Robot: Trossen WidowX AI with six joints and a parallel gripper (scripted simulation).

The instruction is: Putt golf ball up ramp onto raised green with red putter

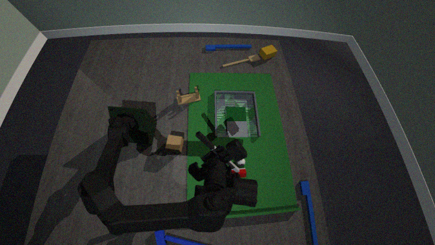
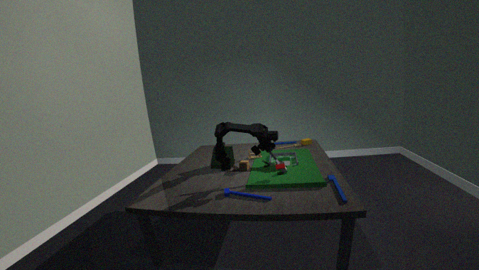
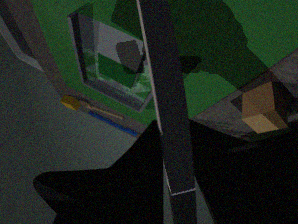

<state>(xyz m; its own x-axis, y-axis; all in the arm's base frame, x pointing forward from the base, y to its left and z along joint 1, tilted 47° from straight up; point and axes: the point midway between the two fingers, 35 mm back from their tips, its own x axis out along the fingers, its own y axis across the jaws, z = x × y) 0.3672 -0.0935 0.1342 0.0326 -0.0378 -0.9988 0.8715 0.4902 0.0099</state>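
Right now the white golf ball is 110 mm ahead of my gripper tip, 40 mm to the right of it and 140 mm below it. Round my gripper tip: green mat: 110 mm ahead, 100 mm to the left, 160 mm below; wooden cube: 180 mm behind, 50 mm to the left, 130 mm below; wooden stand: 120 mm behind, 300 mm to the left, 130 mm below.
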